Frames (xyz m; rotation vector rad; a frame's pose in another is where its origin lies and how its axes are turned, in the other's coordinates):
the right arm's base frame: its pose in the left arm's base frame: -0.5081 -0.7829 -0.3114 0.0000 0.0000 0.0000
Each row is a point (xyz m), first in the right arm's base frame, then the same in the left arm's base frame.
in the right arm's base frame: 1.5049 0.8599 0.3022
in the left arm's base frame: 0.9968 0.0770 -0.0092
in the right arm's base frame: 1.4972 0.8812 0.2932
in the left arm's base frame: 0.9891 0.0983 -0.0182
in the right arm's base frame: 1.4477 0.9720 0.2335
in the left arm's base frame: 0.9396 0.1891 -0.0779
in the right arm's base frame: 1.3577 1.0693 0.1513
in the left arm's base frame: 0.8496 0.2864 -0.1601
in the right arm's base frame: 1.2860 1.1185 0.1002
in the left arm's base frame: 0.7779 0.3356 -0.2112
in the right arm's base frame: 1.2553 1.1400 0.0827
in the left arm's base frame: 0.7472 0.3571 -0.2287
